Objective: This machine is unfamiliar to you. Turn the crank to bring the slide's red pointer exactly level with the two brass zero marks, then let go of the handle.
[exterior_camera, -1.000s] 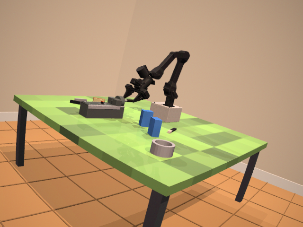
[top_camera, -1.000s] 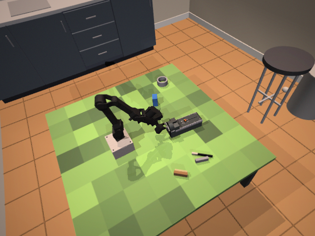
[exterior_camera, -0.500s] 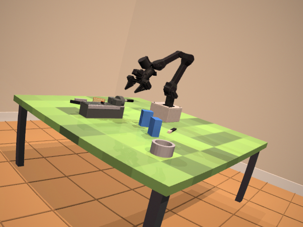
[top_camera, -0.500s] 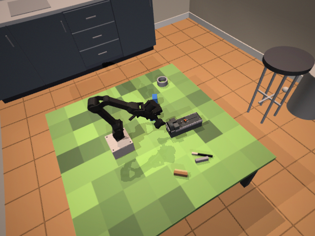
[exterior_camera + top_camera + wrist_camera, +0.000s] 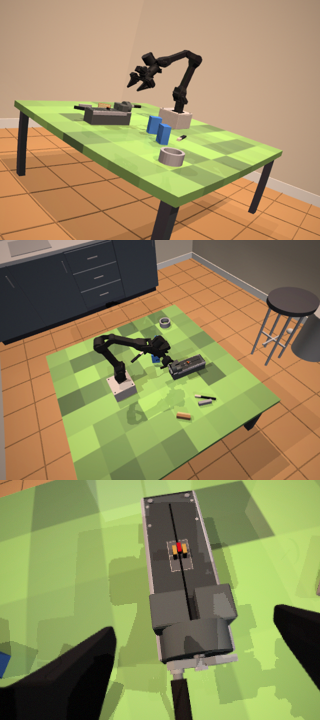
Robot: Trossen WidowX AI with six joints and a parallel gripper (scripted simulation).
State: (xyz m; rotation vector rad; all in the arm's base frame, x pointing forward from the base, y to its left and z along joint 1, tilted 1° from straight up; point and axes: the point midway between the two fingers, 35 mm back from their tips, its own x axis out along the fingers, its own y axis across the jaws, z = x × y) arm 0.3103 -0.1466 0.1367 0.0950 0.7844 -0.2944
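Right now my gripper tip is 10 cm above the crank handle, 5 cm past it and 3 cm to the right of it. From my gripper tip the other things lie so: grey bar: 33 cm to the right, 19 cm below; wooden block: 31 cm to the right, 18 cm below, 17 cm behind; red pointer: 12 cm below, 12 cm ahead, 5 cm to the right.
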